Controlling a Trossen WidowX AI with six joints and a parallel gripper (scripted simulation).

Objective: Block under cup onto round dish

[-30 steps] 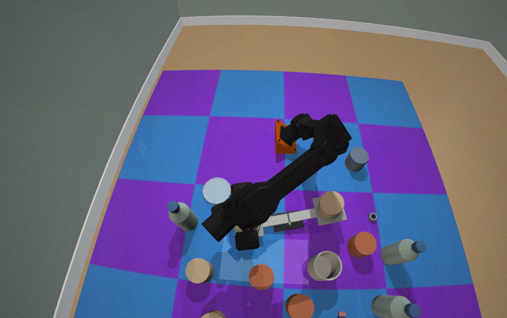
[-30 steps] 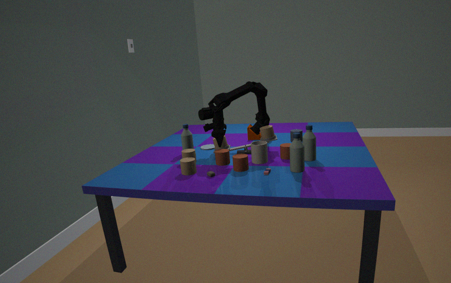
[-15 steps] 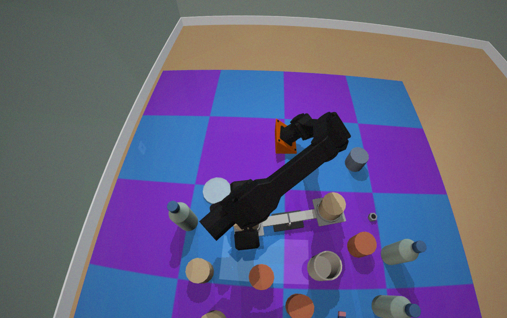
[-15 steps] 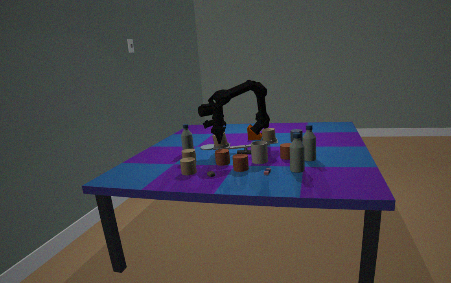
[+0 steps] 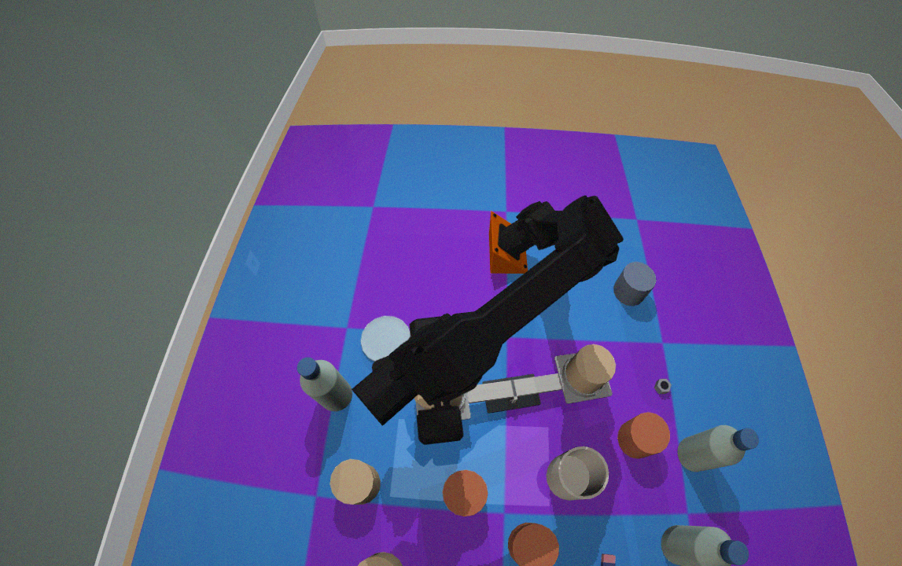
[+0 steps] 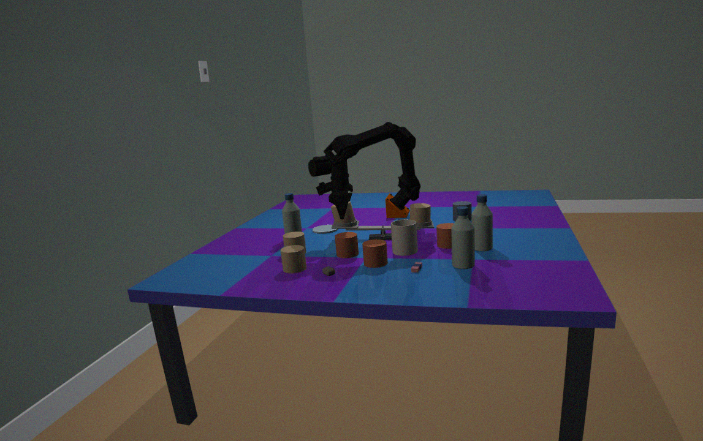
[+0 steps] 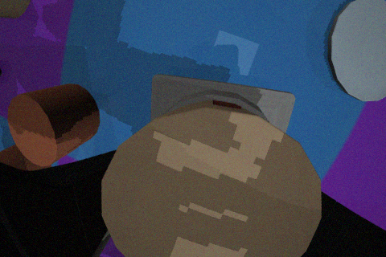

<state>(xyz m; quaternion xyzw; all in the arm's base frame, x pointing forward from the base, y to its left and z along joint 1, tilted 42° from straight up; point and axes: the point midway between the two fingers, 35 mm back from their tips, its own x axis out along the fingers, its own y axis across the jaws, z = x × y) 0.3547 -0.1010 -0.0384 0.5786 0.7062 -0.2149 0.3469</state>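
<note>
My gripper tip is now 11 cm past the round dish, 13 cm to the left of it and 8 cm above it. From my gripper tip the other things lie so: pale green block (1 cm below); nut (7 cm behind, 42 cm to the left, 8 cm below); grey cylinder (27 cm behind, 39 cm to the left, 5 cm below).
</note>
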